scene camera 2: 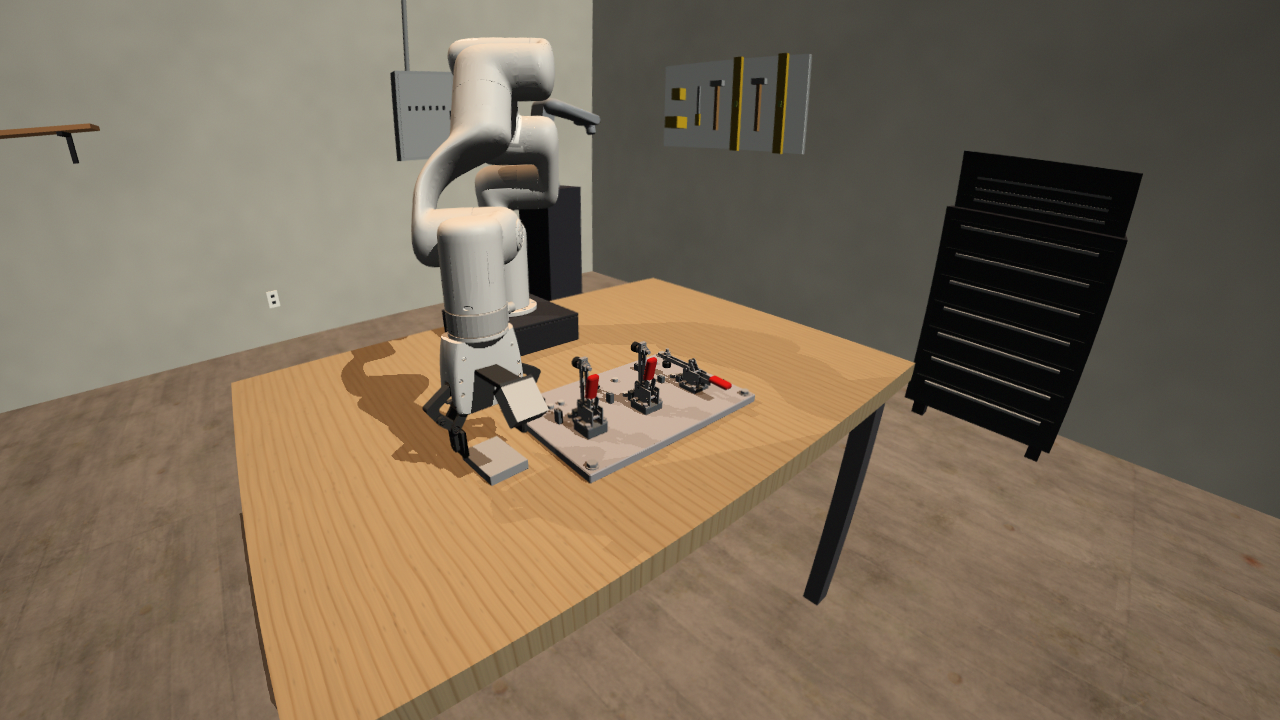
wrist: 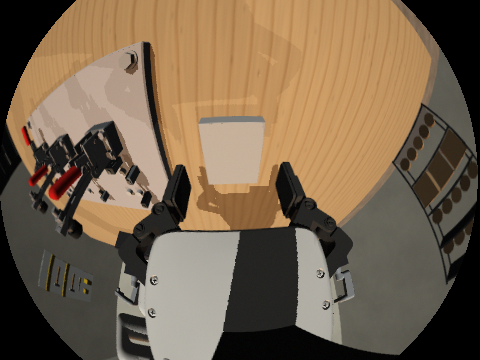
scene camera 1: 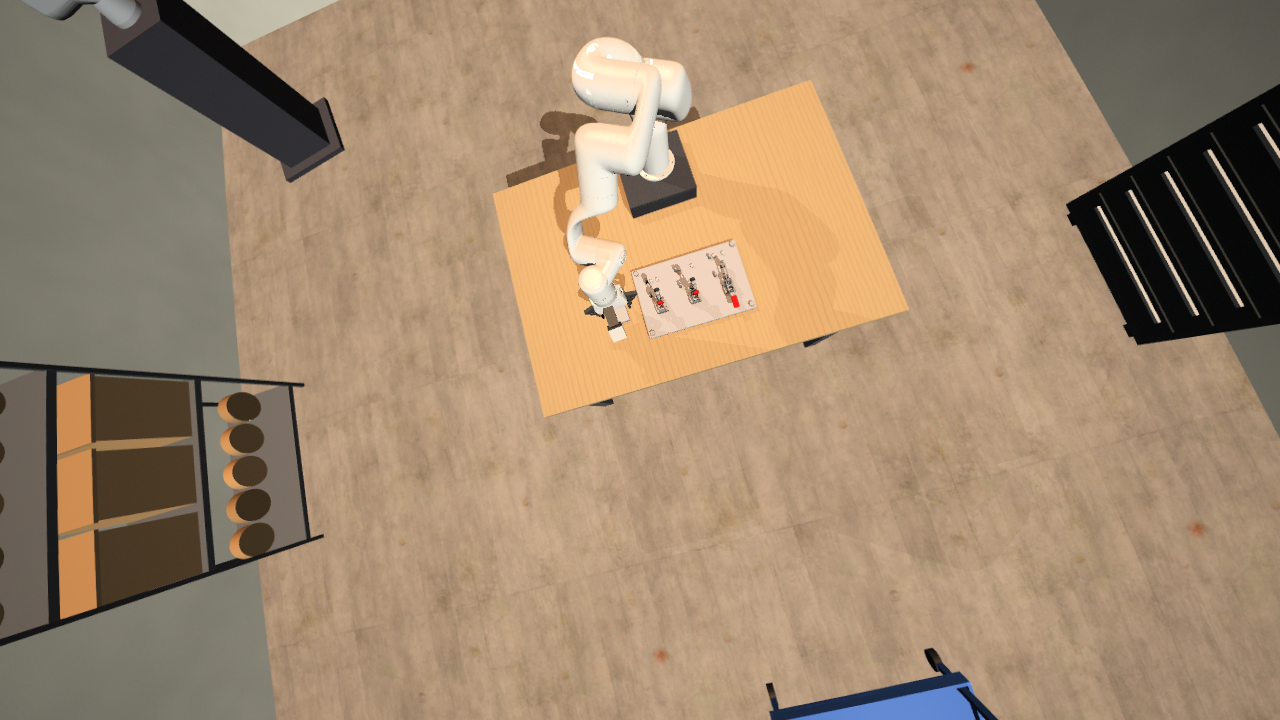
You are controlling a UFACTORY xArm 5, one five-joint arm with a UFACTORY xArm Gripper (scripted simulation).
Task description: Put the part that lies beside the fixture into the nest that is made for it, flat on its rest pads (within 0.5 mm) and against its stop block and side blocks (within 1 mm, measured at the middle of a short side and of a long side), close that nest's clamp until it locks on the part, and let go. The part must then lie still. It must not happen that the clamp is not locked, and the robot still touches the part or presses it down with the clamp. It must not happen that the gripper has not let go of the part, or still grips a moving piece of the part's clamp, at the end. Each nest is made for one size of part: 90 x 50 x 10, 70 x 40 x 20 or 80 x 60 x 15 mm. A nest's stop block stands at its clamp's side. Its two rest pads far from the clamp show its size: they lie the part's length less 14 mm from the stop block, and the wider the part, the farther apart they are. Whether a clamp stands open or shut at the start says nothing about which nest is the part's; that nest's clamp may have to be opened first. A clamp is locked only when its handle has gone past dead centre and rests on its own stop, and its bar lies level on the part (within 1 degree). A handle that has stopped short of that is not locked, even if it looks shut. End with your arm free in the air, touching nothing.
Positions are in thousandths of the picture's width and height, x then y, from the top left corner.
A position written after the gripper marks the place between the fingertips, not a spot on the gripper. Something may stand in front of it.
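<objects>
The gripper is visible in scene camera 1 (481, 430) and in scene camera 2 (384, 612), and it appears in the wrist view (486, 485) too.
</objects>
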